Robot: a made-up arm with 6 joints.
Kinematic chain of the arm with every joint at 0, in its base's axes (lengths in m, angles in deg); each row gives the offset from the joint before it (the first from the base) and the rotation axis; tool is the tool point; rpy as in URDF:
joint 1: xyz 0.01 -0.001 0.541 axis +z
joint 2: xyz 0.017 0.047 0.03 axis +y
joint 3: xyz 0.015 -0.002 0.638 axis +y
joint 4: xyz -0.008 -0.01 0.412 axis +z
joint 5: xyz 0.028 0 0.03 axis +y
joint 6: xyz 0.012 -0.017 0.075 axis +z
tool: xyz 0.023 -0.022 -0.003 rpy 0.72 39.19 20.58
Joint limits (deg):
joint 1: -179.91..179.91
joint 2: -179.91..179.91
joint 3: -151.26..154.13
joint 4: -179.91..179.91
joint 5: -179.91..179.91
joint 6: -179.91..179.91
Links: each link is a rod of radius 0.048 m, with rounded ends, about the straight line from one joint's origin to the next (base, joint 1, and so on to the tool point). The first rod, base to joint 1, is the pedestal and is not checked.
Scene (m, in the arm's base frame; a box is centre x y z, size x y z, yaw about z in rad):
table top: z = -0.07
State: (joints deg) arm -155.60 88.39 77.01 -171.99 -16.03 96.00
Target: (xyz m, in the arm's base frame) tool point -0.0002 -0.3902 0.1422
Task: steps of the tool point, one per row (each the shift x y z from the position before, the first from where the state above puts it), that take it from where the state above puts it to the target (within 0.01 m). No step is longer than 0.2 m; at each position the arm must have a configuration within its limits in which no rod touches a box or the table.
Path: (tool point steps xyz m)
1: 0.1640 -0.0963 -0.0196
2: 0.1699 -0.0440 -0.0038
3: 0.1596 0.0038 0.0123
4: 0.1367 0.0420 0.0281
5: 0.1062 0.0677 0.0431

